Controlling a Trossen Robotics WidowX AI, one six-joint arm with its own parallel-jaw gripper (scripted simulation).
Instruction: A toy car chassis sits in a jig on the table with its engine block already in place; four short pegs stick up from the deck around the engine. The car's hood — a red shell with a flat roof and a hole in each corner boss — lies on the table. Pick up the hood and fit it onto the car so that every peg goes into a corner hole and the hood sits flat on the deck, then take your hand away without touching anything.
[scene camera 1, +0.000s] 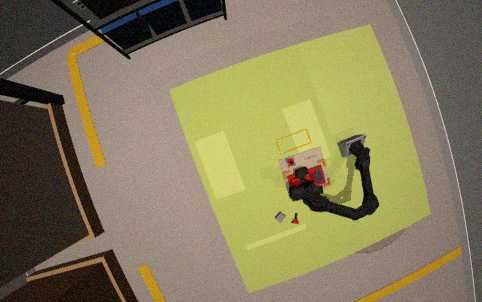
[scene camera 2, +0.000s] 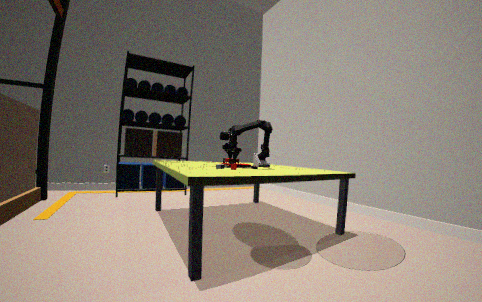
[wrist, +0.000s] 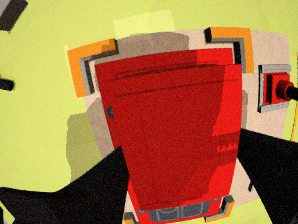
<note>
In view: my gripper (wrist: 180, 142), a red hood (wrist: 178, 127) and a jig (wrist: 259, 52).
</note>
